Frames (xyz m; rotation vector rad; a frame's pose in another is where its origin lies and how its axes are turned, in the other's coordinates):
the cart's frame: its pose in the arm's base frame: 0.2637 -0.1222 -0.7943 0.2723 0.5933 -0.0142
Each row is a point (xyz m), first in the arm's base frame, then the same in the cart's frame.
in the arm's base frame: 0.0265 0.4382 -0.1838
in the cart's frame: -0.4988 0.6709 0.2102
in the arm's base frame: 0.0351 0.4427 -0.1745
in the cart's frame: -0.4965 0.6783 0.2212
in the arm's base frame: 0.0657 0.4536 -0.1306
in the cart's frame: -0.4947 0.7026 0.2701
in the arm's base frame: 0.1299 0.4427 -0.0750
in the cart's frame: -0.4729 0.7118 0.3524
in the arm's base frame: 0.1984 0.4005 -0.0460
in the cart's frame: -0.4348 0.6845 0.4240
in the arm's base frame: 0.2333 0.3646 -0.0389
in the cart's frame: -0.4121 0.6549 0.4580
